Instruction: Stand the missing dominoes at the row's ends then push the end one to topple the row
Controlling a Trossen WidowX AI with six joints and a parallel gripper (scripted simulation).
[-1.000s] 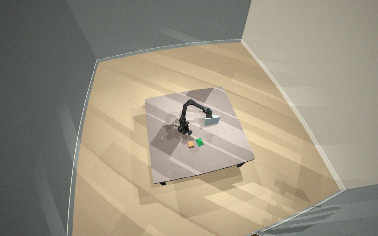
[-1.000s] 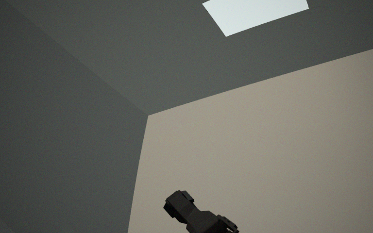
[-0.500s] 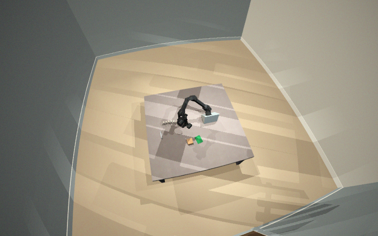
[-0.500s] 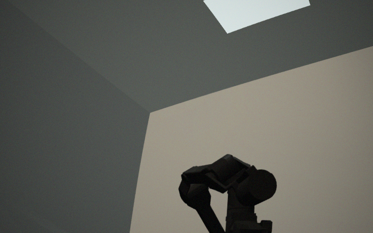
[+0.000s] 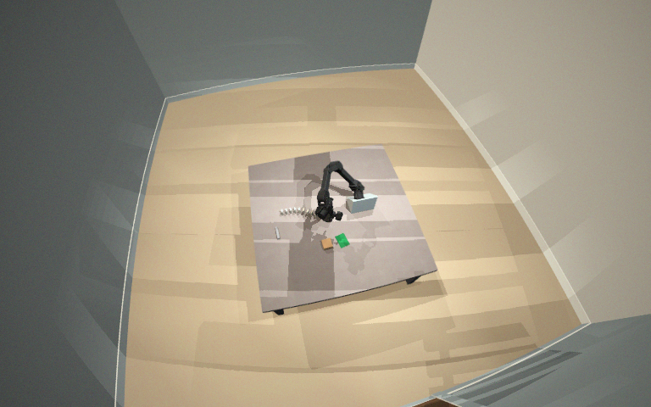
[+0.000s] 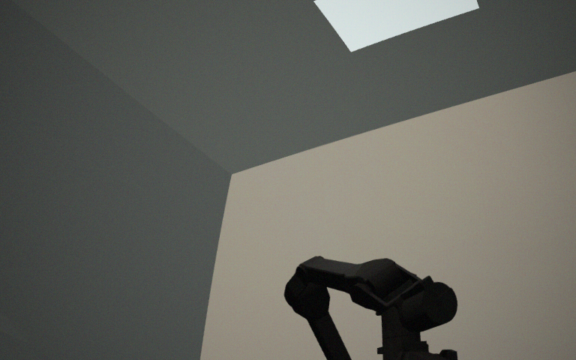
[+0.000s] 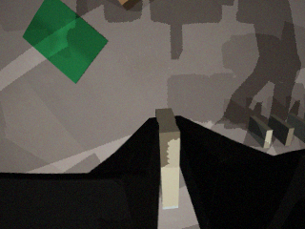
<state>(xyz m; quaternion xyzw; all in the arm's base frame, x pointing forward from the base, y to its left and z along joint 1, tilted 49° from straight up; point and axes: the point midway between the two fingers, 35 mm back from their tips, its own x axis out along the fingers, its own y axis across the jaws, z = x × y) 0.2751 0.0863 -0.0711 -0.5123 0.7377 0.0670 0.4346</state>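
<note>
Now: the green flat tile 70 mm behind my gripper tip, 120 mm to the left of it and 150 mm below it.
</note>
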